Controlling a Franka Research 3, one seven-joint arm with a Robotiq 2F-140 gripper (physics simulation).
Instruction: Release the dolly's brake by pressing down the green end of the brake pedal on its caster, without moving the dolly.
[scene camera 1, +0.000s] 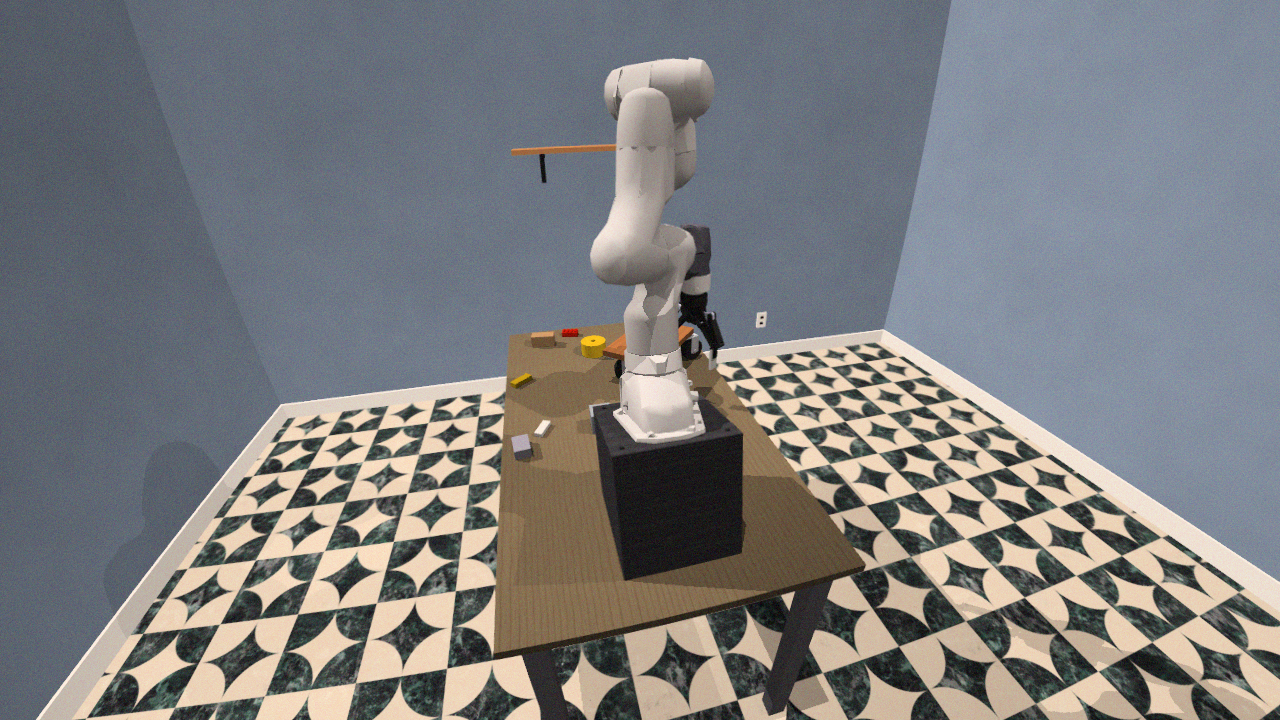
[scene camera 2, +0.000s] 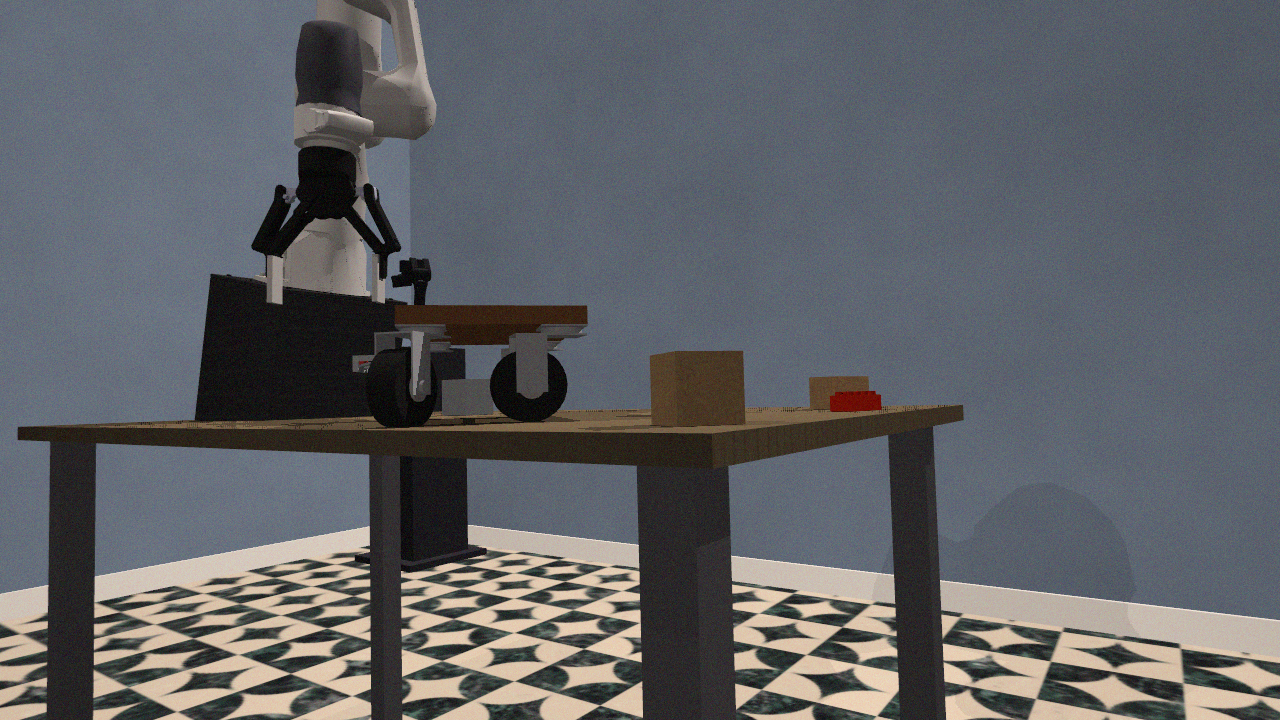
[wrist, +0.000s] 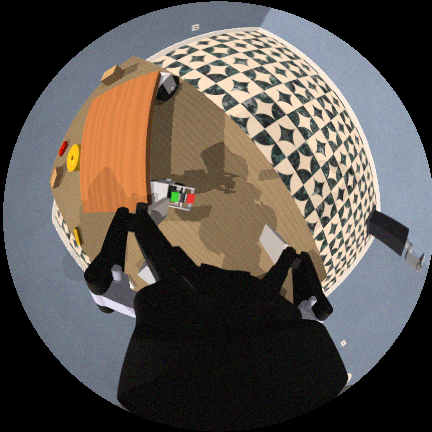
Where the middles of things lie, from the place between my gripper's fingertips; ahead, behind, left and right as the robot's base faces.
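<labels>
A dolly (scene camera 2: 528, 384) sits 23 cm ahead of my hand, 5 cm to the left of it and 10 cm below it. Counting from my hand again, I find the wooden block (scene camera 2: 821, 388) 56 cm ahead of it, 45 cm to the left of it and 14 cm below it, while the red brick (scene camera 2: 852, 401) is 62 cm ahead of my hand, 34 cm to the left of it and 15 cm below it. The caster (wrist: 159, 187) is 9 cm ahead of my hand, 6 cm to the left of it and 11 cm below it.
</labels>
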